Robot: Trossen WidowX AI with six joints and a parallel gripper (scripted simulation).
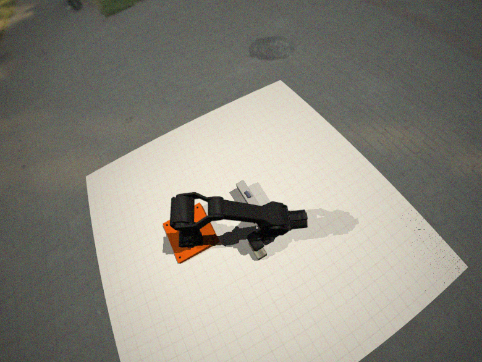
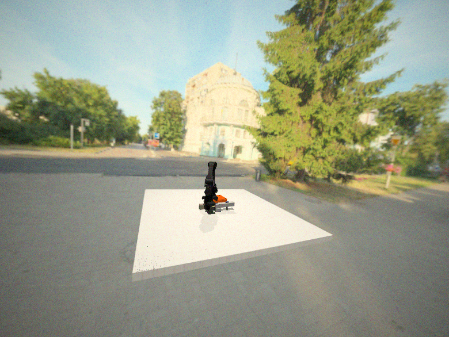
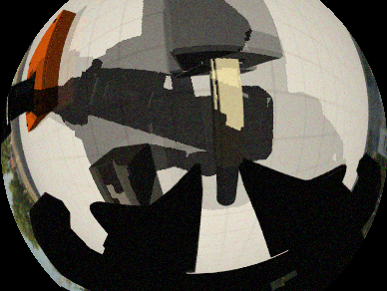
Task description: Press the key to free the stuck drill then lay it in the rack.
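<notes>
Right now the olive drill is 5 cm to the left of my gripper tip, 3 cm above it and 1 cm behind it. The rest, counted from my gripper tip: long grey block: 15 cm to the left, 3 cm behind, 3 cm above; then grey grooved rack: 7 cm behind, 3 cm to the right, 1 cm above; then thin upright pin: 18 cm to the left, 4 cm behind, 4 cm above.
</notes>
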